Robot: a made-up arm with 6 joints. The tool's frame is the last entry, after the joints. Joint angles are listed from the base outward. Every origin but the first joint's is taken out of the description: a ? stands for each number. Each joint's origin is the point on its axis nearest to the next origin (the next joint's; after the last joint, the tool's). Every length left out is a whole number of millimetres.
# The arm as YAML. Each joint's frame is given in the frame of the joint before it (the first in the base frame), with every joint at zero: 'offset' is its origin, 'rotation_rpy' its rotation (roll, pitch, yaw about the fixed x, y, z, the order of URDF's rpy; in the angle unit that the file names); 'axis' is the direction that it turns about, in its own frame. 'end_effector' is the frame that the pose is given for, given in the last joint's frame.
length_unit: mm
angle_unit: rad
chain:
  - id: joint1
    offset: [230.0, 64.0, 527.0]
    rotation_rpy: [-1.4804, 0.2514, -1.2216]
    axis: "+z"
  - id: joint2
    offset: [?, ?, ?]
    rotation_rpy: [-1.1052, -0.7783, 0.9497]
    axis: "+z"
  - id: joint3
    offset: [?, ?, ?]
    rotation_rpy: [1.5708, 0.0, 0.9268]
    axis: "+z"
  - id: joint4
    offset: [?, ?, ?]
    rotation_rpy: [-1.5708, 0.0, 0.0]
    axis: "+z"
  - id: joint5
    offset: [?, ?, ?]
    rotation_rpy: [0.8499, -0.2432, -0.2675]
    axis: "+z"
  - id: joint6
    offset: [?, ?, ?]
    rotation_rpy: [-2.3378, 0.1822, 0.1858]
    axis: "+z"
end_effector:
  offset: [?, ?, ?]
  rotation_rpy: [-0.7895, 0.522, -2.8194]
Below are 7 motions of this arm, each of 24 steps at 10 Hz.
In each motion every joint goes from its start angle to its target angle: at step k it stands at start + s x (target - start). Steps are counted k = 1, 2, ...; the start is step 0. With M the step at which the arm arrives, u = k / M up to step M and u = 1 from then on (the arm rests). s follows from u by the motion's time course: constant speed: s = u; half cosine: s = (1 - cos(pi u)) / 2; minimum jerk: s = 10 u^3 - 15 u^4 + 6 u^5.
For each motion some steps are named. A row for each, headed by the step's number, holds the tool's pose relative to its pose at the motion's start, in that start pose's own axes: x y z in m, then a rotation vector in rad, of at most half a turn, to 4 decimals.
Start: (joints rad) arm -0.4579 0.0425 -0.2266 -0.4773 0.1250 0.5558
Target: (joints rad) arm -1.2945 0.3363 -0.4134 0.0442 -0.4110 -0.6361
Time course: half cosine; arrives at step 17
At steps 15, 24:
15: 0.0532 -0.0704 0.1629 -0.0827 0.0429 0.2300
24: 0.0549 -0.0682 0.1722 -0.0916 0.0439 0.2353

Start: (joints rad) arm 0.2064 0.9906 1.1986 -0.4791 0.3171 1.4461
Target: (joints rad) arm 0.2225 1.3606 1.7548 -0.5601 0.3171 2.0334
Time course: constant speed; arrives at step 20
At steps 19, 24:
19: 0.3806 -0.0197 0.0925 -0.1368 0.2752 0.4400
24: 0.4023 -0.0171 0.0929 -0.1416 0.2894 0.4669

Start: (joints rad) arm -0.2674 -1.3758 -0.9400 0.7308 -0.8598 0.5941
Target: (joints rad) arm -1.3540 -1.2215 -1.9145 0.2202 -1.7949 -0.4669
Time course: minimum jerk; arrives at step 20
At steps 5, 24:
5: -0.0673 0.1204 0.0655 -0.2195 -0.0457 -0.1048
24: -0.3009 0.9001 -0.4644 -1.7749 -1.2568 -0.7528

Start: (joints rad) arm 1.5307 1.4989 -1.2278 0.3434 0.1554 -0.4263
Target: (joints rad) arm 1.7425 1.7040 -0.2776 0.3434 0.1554 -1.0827
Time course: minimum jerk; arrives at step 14
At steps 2, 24:
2: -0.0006 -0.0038 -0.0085 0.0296 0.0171 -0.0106
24: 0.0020 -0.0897 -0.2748 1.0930 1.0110 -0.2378

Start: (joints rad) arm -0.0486 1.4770 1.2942 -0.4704 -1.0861 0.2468
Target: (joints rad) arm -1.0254 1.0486 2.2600 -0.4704 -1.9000 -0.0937
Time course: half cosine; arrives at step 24
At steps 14, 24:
14: -0.1379 0.4435 0.4025 -0.5847 0.5349 -0.6399
24: -0.0917 0.6921 0.4752 -0.7668 0.8209 -0.9661

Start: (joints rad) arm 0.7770 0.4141 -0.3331 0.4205 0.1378 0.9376
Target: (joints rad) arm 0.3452 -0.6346 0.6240 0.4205 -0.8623 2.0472
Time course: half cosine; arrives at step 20
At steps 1, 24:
1: 0.0002 0.0070 0.0047 -0.0125 -0.0025 -0.0022
24: 0.3710 1.2167 -0.1724 -2.0184 0.3906 0.1061

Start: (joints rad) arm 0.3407 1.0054 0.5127 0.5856 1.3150 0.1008
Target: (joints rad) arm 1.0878 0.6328 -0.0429 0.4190 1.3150 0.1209
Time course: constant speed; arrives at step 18
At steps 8, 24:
8: 0.0511 -0.1690 0.1256 -0.1704 -0.0112 0.2329
24: 0.1837 -0.3429 0.2233 -0.2787 -0.1134 0.5339

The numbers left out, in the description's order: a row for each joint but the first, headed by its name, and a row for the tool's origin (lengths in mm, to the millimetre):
joint2: -151.0 -6.0 0.0
joint3: -368.0 226.0 0.0
joint4: -90.0 -197.0 0.0
joint5: 343.0 223.0 0.0
joint6: -121.0 242.0 0.0
tool: -30.0 75.0 0.0

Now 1 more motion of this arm.
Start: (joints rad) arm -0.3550 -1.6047 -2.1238 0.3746 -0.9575 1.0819
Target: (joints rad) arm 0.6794 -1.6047 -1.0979 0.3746 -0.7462 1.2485
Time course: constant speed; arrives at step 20
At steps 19, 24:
19: -0.1379 0.4277 -0.7683 1.3886 -0.1828 -0.5119
24: -0.1236 0.4650 -0.8018 1.4678 -0.1996 -0.5153

